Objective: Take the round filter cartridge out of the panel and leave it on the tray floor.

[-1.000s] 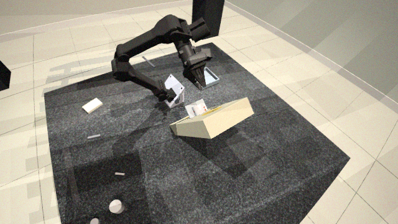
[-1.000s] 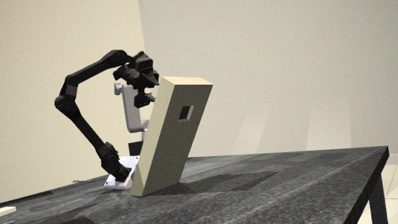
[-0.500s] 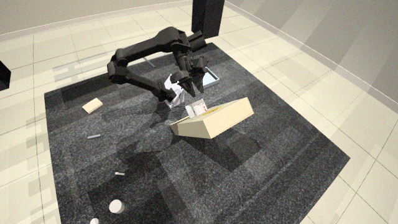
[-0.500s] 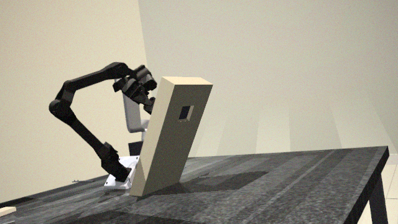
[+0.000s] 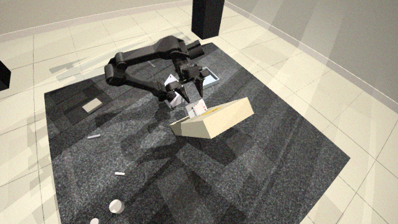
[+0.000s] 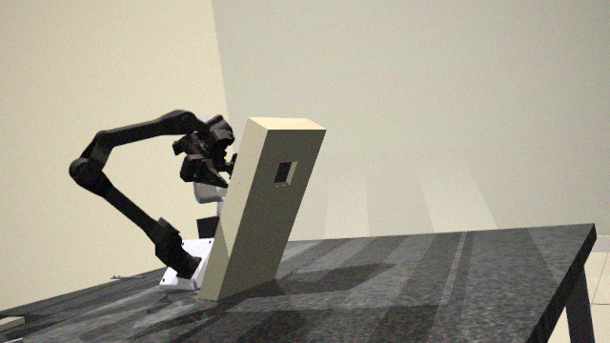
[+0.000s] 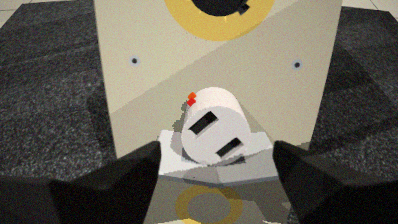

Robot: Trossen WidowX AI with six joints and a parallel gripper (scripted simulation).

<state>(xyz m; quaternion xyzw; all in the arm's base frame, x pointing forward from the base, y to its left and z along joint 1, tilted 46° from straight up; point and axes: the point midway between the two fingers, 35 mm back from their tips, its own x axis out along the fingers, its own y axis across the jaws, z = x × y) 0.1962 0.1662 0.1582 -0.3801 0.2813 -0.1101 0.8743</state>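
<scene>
My gripper tip is 3 cm short of the round filter cartridge and 3 cm above it. Round my gripper tip: peg 3 cm ahead, 39 cm to the right, 24 cm below; light blue tray 31 cm behind, 28 cm to the left, 23 cm below; pale disc 15 cm ahead, 44 cm to the right, 22 cm below.
</scene>
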